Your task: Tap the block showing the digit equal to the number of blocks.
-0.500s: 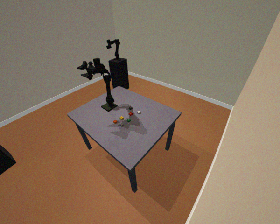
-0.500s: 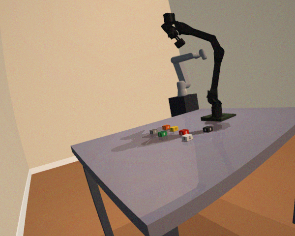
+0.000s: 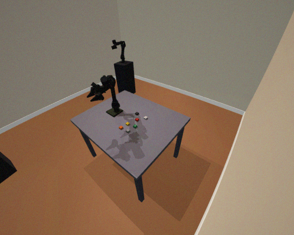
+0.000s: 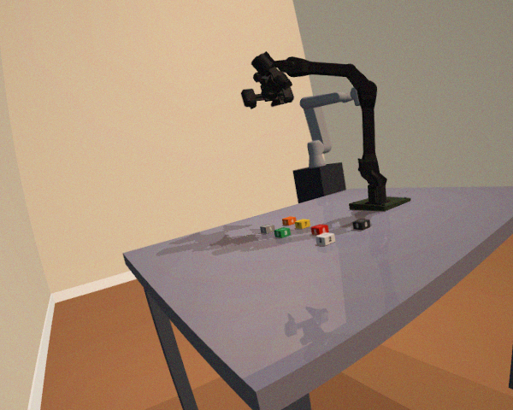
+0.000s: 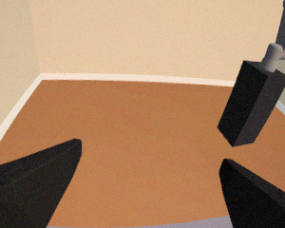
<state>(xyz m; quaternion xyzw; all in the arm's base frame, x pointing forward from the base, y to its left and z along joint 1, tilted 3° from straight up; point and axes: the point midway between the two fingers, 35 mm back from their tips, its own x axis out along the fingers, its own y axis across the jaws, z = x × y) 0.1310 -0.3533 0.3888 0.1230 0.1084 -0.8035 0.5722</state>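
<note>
My gripper tip is now 40 cm above the yellow block, 26 cm to the right of it and 15 cm short of it. From my gripper tip the other things lie so: green block 40 cm below, 26 cm to the left, 24 cm ahead; orange block 40 cm below, 17 cm to the left, 12 cm ahead; grey block 40 cm below, 21 cm ahead, 17 cm to the left.
</note>
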